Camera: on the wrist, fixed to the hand. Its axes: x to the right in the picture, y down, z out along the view.
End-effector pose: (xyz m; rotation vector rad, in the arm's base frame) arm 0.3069 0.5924 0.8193 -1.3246 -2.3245 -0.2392
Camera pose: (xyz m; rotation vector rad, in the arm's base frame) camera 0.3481 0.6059 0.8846 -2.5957 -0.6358 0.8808
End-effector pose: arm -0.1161 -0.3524 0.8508 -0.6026 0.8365 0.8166
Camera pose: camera -0.1636 -0.3709 0.7913 0.7508 1.0587 2.1312
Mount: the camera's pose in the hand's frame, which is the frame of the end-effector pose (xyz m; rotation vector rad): 0.0227 0.0374 -0.0650 0.3487 -0.3202 1.7004
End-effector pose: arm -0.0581 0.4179 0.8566 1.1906 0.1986 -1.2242
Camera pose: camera 0.0102 0.4497 0.8350 0.9237 -1.1121 0.1228
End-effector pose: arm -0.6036 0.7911 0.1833 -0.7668 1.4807 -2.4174
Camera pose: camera -0.6606 0.8135 0.1344 0.2353 0.8039 -1.0447
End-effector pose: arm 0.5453 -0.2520 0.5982 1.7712 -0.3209 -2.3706
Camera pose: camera 0.6013 -0.2986 0.5695 0.4715 -1.5281 -1.2126
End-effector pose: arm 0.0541 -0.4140 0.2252 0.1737 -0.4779 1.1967
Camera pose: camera 0.0431 -0.3565 0.1731 0.2603 -0.6954 2.9545
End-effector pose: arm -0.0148 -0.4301 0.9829 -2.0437 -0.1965 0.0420
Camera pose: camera 0.0196 -0.5005 0.9812 -1.2959 1.2744 1.3149
